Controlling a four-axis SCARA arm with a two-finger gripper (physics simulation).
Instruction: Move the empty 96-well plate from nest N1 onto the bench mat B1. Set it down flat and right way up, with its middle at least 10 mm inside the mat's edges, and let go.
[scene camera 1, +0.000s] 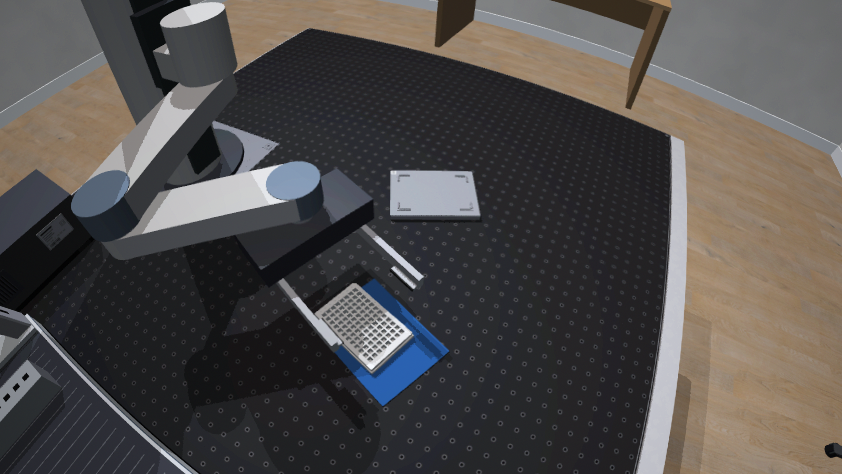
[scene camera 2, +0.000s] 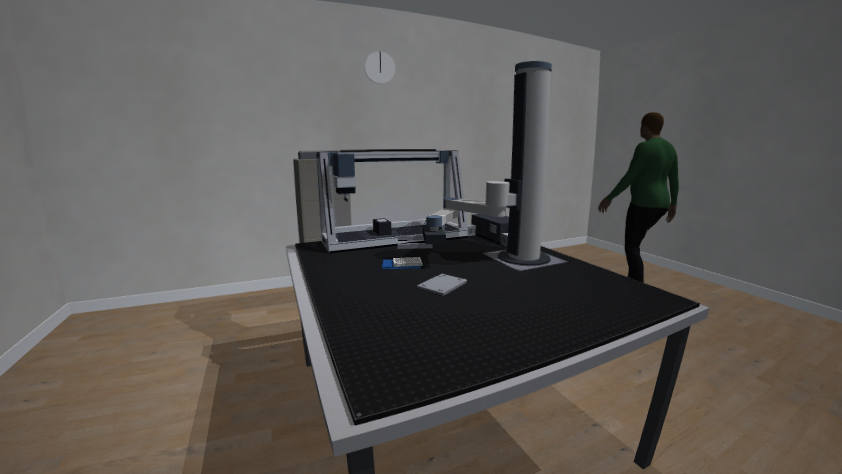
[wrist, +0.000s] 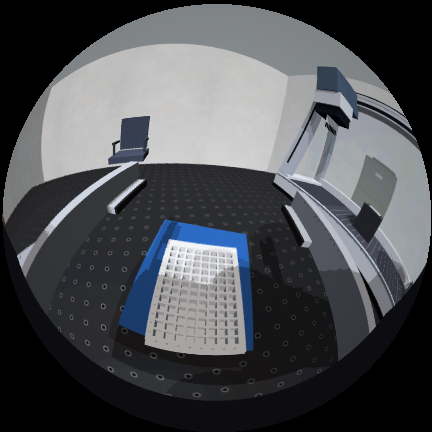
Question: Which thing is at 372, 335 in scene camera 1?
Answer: A white 96-well plate.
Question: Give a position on a grey nest N1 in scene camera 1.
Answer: At 432, 195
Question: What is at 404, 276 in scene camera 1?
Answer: My gripper.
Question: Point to a white 96-well plate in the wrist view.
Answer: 196, 307
